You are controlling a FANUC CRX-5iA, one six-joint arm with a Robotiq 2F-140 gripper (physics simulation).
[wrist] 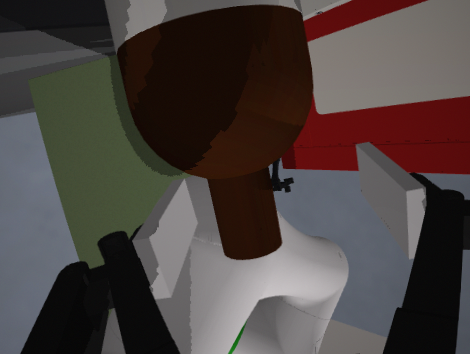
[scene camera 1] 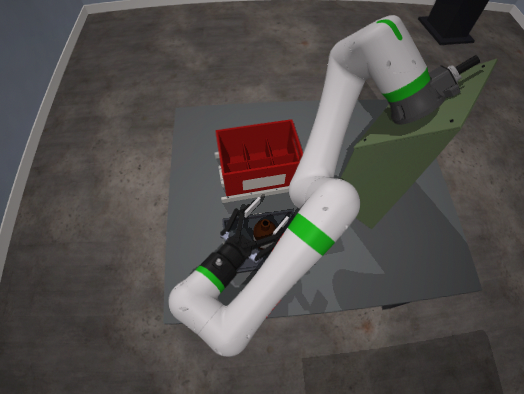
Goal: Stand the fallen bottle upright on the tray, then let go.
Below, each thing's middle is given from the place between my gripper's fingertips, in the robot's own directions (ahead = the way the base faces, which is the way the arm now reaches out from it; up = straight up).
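There's the brown bottle (wrist: 222, 97), and my hand is 4 cm short of it, 4 cm to the right of it and 6 cm above it.
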